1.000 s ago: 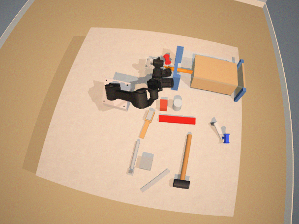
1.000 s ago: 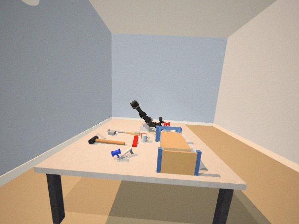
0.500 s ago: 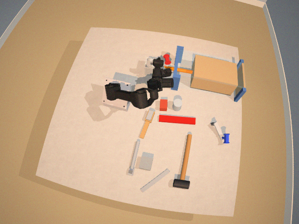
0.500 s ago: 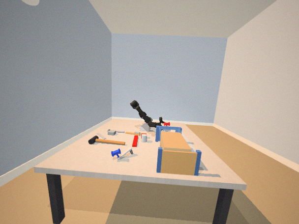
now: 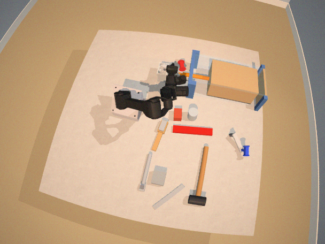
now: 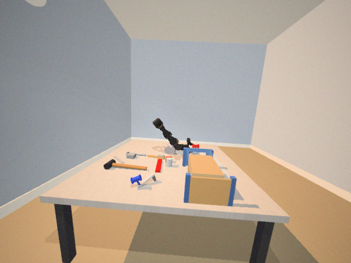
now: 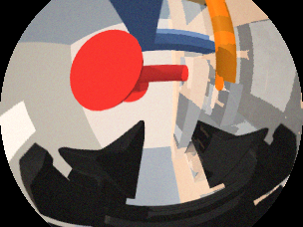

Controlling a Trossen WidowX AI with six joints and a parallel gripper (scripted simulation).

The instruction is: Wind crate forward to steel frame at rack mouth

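Right now my gripper tip is 5 cm short of the red knob, 2 cm to the left of it and 2 cm below it. Round my gripper tip: winch: 6 cm behind, 1 cm to the right, 10 cm below; blue frame: 11 cm ahead, 1 cm to the right, 2 cm below; red bar: 16 cm ahead, 35 cm to the right, 12 cm below.
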